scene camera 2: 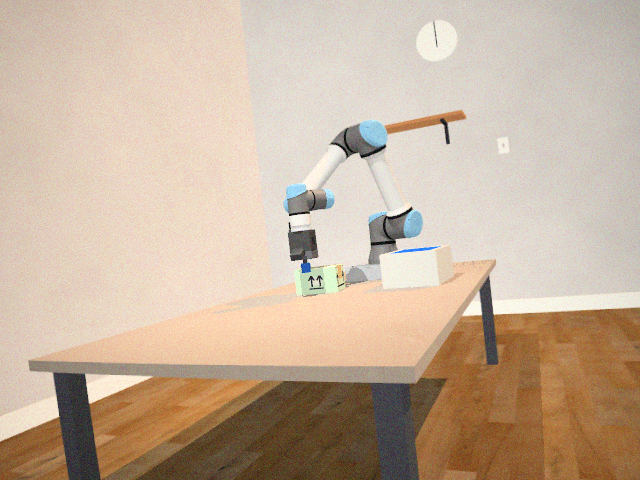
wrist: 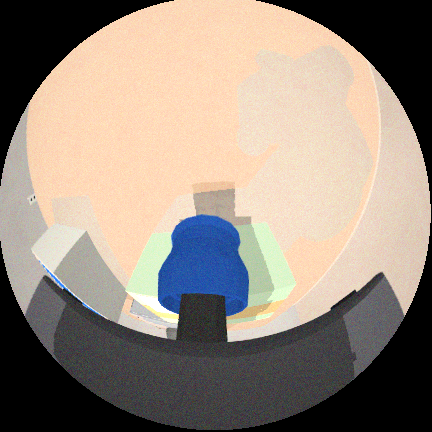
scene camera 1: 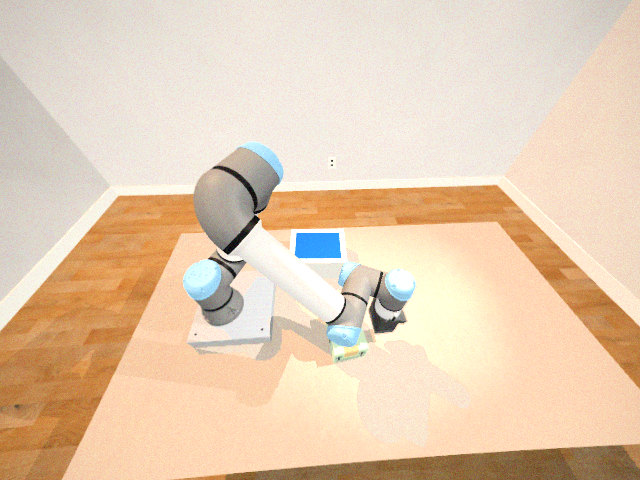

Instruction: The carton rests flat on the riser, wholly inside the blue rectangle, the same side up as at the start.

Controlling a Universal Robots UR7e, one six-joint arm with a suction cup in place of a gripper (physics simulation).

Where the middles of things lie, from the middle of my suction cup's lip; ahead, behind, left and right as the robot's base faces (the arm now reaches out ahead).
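There's a carton (scene camera 2: pixel 322 279) that is 110 mm behind my suction cup, 10 mm to the left of it and 50 mm below it. The riser (scene camera 2: pixel 429 266) is 170 mm behind my suction cup, 370 mm to the left of it and 40 mm below it. Going by their middles, the carton is the nearest to my suction cup of the things named here.
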